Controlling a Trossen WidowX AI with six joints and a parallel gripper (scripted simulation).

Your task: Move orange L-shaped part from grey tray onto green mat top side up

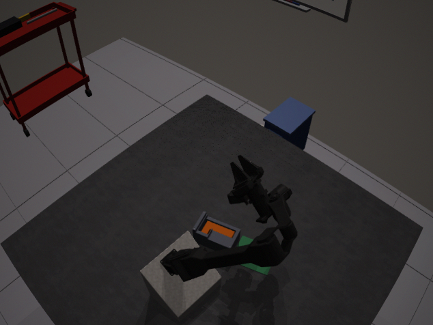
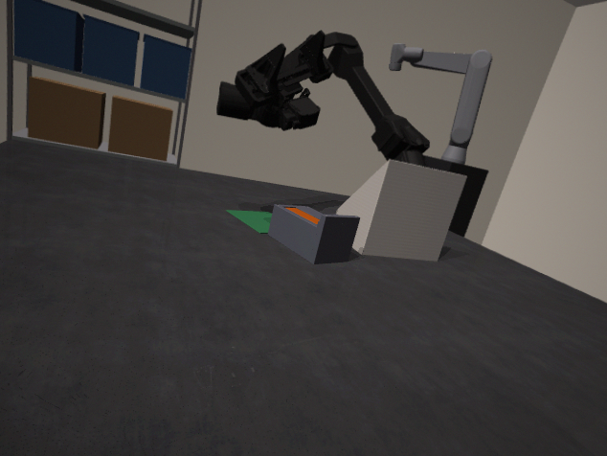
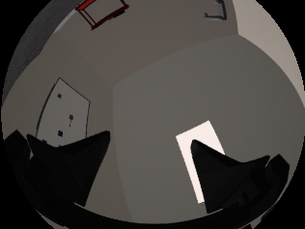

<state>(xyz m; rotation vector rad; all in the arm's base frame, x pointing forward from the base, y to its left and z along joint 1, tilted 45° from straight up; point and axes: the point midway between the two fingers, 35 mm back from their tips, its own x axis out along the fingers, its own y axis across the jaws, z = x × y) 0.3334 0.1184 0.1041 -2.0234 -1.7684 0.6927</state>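
The orange L-shaped part is 11 cm behind my gripper tip, 1 cm to the right of it and 30 cm below it. From my gripper tip the other things lie so: green mat (6 cm behind, 17 cm to the right, 37 cm below).
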